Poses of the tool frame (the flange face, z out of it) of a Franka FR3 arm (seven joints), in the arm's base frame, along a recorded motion.
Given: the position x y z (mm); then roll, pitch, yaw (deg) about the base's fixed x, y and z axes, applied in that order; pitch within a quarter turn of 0, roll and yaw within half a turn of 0.
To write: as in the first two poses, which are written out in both.
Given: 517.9 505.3 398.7 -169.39 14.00 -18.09
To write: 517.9 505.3 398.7 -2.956 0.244 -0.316
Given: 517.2 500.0 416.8 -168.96 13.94 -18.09
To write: 517.2 500.0 416.8 -2.949 0.243 -0.316
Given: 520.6 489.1 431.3 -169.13 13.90 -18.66
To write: 520.6 489.1 431.3 -2.952 0.243 -0.326
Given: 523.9 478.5 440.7 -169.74 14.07 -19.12
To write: 523.9 478.5 440.7 -2.963 0.246 -0.334
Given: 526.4 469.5 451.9 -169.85 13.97 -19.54
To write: 526.4 469.5 451.9 -2.964 0.244 -0.341
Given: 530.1 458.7 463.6 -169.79 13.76 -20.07
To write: 530.1 458.7 463.6 -2.963 0.240 -0.350
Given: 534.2 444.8 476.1 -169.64 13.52 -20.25
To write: 534.2 444.8 476.1 -2.961 0.236 -0.353
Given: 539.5 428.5 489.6 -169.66 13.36 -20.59
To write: 539.5 428.5 489.6 -2.961 0.233 -0.359
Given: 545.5 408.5 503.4 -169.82 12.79 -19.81
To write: 545.5 408.5 503.4 -2.964 0.223 -0.346
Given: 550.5 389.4 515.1 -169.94 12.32 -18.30
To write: 550.5 389.4 515.1 -2.966 0.215 -0.319
